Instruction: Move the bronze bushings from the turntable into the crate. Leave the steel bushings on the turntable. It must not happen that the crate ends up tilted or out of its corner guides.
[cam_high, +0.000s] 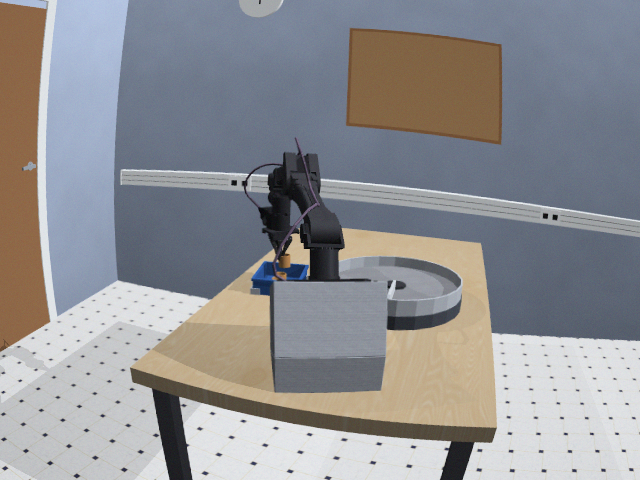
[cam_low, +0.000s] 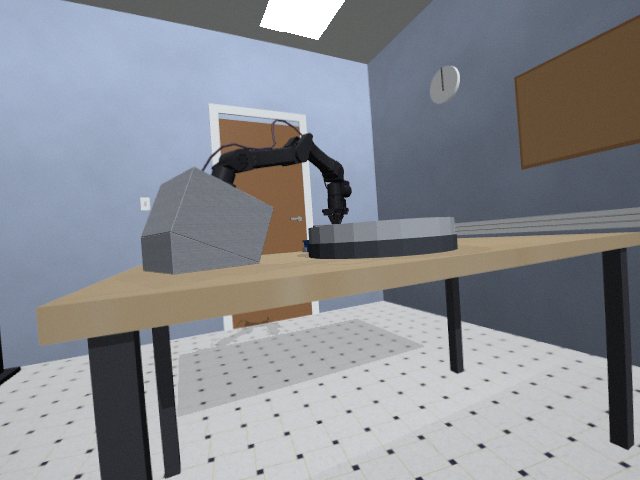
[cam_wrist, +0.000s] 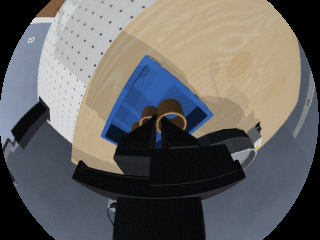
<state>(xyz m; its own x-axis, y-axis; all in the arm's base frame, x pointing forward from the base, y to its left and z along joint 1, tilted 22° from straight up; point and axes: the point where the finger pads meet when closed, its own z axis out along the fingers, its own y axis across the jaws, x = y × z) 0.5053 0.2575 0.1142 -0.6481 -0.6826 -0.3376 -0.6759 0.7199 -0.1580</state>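
My gripper is now 6 cm above the blue crate, 4 cm past it and 2 cm to the left of it. The rest, counted from my hand: grey turntable: 38 cm to the right, 5 cm behind, 3 cm below.
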